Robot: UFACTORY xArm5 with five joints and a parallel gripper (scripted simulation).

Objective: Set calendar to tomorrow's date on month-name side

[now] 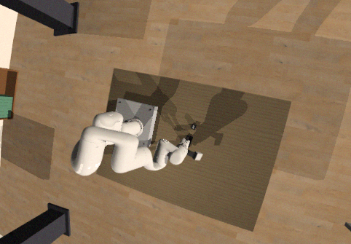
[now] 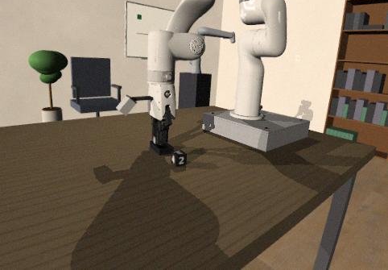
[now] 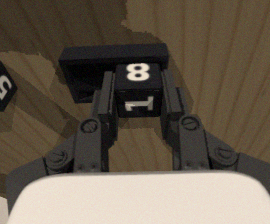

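Right now the dark calendar tray is 30 mm below my hand, 20 mm to the left of it and 10 mm ahead of it.
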